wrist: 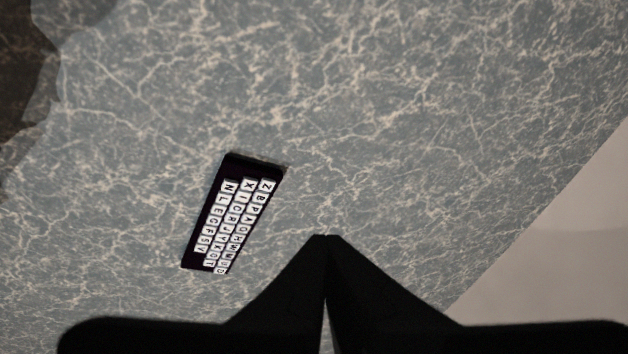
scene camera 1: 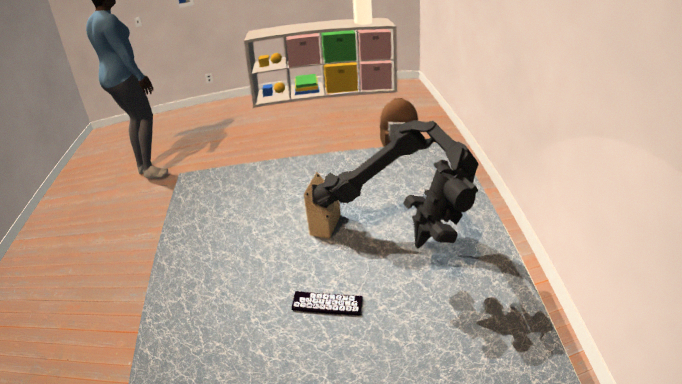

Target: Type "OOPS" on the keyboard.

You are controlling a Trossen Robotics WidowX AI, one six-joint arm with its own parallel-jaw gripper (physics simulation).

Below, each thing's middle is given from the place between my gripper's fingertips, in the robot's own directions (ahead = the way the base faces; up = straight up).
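Scene:
With the black keyboard (wrist: 241,190) as the place I measure from, my gripper is 240 mm to the left of it and 210 mm above it.

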